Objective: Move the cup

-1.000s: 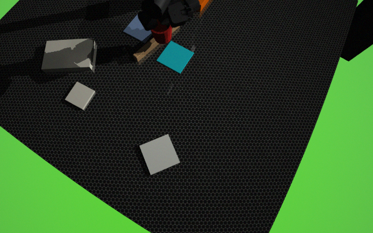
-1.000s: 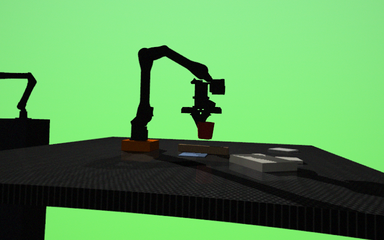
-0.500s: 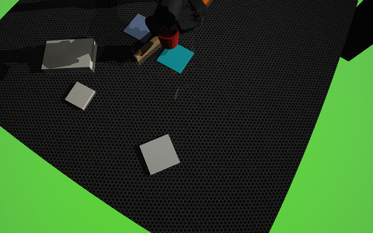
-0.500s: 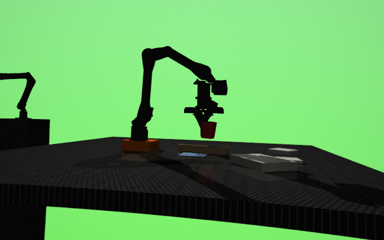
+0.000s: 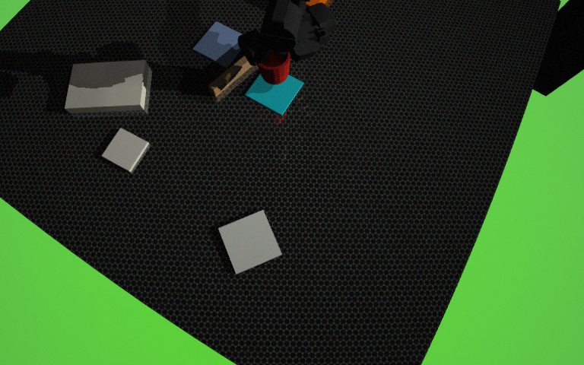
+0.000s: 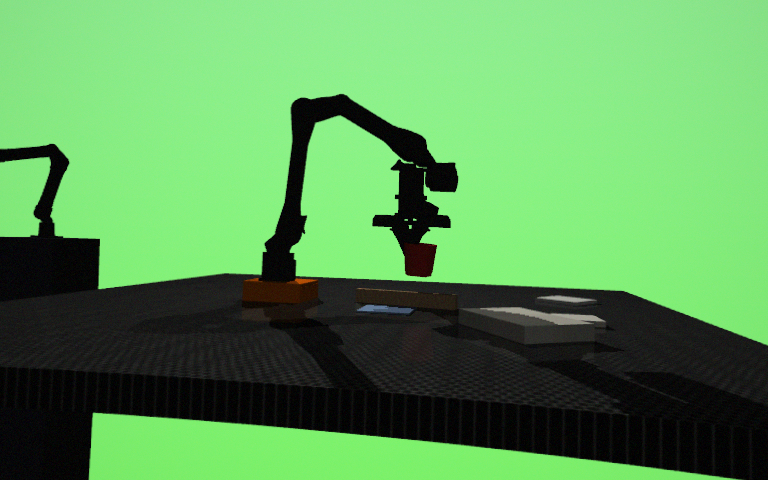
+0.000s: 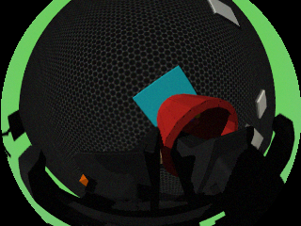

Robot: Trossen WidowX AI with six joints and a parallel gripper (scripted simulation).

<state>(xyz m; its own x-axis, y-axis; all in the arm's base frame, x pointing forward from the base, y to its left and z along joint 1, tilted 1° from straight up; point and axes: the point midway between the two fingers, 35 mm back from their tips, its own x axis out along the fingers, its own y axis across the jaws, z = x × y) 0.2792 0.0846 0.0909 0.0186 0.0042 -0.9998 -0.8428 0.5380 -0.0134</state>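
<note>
My gripper tip is now 30 mm short of the teal pad, 10 mm to the left of it and 100 mm above it. Round my gripper tip: pale blue pad (20 mm behind, 190 mm to the right, 100 mm below); wooden bar (100 mm to the right, 90 mm below); red cup (30 mm ahead, 20 mm to the right).
</note>
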